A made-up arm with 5 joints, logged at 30 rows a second.
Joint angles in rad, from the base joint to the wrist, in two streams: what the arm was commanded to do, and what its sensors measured. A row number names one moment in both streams.
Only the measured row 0 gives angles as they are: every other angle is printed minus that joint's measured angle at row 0.
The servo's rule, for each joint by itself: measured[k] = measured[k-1] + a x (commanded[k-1-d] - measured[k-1]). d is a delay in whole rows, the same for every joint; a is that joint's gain. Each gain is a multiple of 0.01, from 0.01 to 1. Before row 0 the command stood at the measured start. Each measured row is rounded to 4 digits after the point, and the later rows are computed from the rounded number. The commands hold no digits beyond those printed.
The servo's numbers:
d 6
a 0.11 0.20 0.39 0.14 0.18
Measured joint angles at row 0:
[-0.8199 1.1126 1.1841 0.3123 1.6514]
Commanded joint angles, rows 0 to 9:
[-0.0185 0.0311 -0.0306 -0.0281 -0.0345]
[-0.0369 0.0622 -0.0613 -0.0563 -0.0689]
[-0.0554 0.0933 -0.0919 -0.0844 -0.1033]
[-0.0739 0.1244 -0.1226 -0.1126 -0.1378]
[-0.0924 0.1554 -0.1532 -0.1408 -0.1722]
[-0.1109 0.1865 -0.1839 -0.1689 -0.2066]
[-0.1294 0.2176 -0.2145 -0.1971 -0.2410]
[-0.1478 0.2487 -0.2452 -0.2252 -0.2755]
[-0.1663 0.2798 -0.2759 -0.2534 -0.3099]
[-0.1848 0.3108 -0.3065 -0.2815 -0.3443]
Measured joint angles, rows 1 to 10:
[0.0000 0.0000 0.0000 0.0000 0.0000]
[0.0000 0.0000 0.0000 0.0000 0.0000]
[0.0000 0.0000 0.0000 0.0000 0.0000]
[0.0000 0.0000 0.0000 0.0000 0.0000]
[0.0000 0.0000 0.0000 0.0000 0.0000]
[0.0000 0.0000 0.0000 0.0000 0.0000]
[-0.0020 0.0062 -0.0119 -0.0039 -0.0062]
[-0.0058 0.0174 -0.0312 -0.0112 -0.0175]
[-0.0113 0.0326 -0.0549 -0.0214 -0.0329]
[-0.0182 0.0510 -0.0813 -0.0342 -0.0518]

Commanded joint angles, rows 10 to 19:
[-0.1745 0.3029 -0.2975 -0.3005 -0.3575]
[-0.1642 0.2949 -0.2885 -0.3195 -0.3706]
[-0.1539 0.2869 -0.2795 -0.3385 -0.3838]
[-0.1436 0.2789 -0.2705 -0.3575 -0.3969]
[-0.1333 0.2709 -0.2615 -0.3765 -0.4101]
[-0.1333 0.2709 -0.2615 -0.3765 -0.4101]
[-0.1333 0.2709 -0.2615 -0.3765 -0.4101]
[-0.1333 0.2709 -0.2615 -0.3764 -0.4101]
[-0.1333 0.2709 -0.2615 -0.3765 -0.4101]
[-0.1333 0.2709 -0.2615 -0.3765 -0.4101]
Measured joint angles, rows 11 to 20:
[-0.0264 0.0719 -0.1093 -0.0491 -0.0735]
[-0.0357 0.0948 -0.1384 -0.0659 -0.0975]
[-0.0460 0.1194 -0.1681 -0.0843 -0.1233]
[-0.0572 0.1453 -0.1982 -0.1040 -0.1507]
[-0.0692 0.1722 -0.2285 -0.1249 -0.1794]
[-0.0819 0.1999 -0.2589 -0.1468 -0.2091]
[-0.0921 0.2205 -0.2740 -0.1683 -0.2358]
[-0.1000 0.2354 -0.2797 -0.1895 -0.2601]
[-0.1059 0.2457 -0.2796 -0.2104 -0.2824]
[-0.1100 0.2523 -0.2761 -0.2310 -0.3030]

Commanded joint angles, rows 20 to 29:
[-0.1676 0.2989 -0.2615 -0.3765 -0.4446]
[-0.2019 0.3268 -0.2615 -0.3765 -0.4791]
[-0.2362 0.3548 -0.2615 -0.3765 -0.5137]
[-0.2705 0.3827 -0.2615 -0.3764 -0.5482]
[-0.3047 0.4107 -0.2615 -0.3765 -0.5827]
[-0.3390 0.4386 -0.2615 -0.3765 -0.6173]
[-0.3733 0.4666 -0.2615 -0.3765 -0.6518]
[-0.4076 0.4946 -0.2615 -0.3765 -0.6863]
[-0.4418 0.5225 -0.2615 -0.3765 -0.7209]
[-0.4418 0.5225 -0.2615 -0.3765 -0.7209]
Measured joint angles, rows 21 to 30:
[-0.1126 0.2560 -0.2704 -0.2514 -0.3223]
[-0.1149 0.2590 -0.2669 -0.2689 -0.3381]
[-0.1169 0.2614 -0.2648 -0.2840 -0.3511]
[-0.1187 0.2633 -0.2635 -0.2969 -0.3617]
[-0.1203 0.2648 -0.2627 -0.3080 -0.3704]
[-0.1217 0.2660 -0.2622 -0.3176 -0.3775]
[-0.1267 0.2726 -0.2619 -0.3258 -0.3896]
[-0.1350 0.2834 -0.2617 -0.3329 -0.4057]
[-0.1461 0.2977 -0.2616 -0.3390 -0.4251]
[-0.1598 0.3147 -0.2616 -0.3442 -0.4473]

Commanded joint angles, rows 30 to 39:
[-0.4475 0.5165 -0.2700 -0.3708 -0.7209]
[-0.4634 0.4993 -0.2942 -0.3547 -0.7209]
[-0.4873 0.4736 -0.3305 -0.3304 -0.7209]
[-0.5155 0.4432 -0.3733 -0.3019 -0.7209]
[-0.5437 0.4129 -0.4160 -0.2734 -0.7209]
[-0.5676 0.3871 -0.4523 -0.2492 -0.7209]
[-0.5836 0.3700 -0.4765 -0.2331 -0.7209]
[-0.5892 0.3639 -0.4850 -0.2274 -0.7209]
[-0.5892 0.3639 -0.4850 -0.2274 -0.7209]
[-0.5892 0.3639 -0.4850 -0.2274 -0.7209]
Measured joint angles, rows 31 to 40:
[-0.1757 0.3339 -0.2616 -0.3487 -0.4717]
[-0.1937 0.3548 -0.2616 -0.3526 -0.4979]
[-0.2135 0.3772 -0.2616 -0.3559 -0.5256]
[-0.2349 0.4007 -0.2616 -0.3588 -0.5545]
[-0.2577 0.4251 -0.2616 -0.3613 -0.5845]
[-0.2780 0.4446 -0.2616 -0.3634 -0.6091]
[-0.2966 0.4590 -0.2649 -0.3644 -0.6292]
[-0.3149 0.4671 -0.2763 -0.3630 -0.6457]
[-0.3339 0.4684 -0.2974 -0.3584 -0.6592]
[-0.3539 0.4634 -0.3270 -0.3505 -0.6703]

